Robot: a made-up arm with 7 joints.
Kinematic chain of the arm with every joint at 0, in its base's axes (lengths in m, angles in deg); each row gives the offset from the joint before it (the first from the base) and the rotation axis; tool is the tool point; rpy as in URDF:
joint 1: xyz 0 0 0 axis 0.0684 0.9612 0.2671
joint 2: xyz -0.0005 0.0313 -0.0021 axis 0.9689 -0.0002 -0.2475
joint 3: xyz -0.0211 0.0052 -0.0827 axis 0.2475 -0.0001 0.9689
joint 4: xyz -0.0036 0 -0.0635 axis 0.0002 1 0
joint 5: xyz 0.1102 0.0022 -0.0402 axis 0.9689 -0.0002 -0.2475
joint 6: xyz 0.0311 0 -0.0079 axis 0.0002 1 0
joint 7: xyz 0.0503 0 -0.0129 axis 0.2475 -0.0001 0.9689
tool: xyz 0 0 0 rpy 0 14.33 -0.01
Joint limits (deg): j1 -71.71..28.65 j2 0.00..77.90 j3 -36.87..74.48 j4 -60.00..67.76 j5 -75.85..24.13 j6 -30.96..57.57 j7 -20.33..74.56
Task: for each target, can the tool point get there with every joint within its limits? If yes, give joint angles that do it. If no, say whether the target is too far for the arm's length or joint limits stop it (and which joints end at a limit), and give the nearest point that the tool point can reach.
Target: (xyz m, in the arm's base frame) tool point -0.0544 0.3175 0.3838
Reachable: no: too far | nearest point 0.0104 0.2384 0.1920 | short by 0.217 m
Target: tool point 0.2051 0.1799 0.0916
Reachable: yes | joints -44.81 53.62 28.69 -0.47 -29.05 -5.64 61.50
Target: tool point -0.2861 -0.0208 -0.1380
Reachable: no: joint limits stop it (at a limit: joint 1, joint 2, joint 3, joint 4, joint 5, joint 6) | nearest point -0.2385 0.0591 -0.2362 | short by 0.135 m
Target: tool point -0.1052 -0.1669 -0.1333
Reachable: no: joint limits stop it (at a limit: joint 1, joint 2, joint 3, joint 5, joint 6) | nearest point -0.0253 -0.0955 -0.2334 | short by 0.147 m
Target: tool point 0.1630 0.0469 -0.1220
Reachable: yes | joints -5.80 48.79 -22.87 -36.90 14.92 48.57 50.03
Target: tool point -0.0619 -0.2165 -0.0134
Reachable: no: joint limits stop it (at a limit: joint 1, joint 2, joint 3, joint 5, joint 6) | nearest point 0.0428 -0.1028 0.0470 | short by 0.166 m
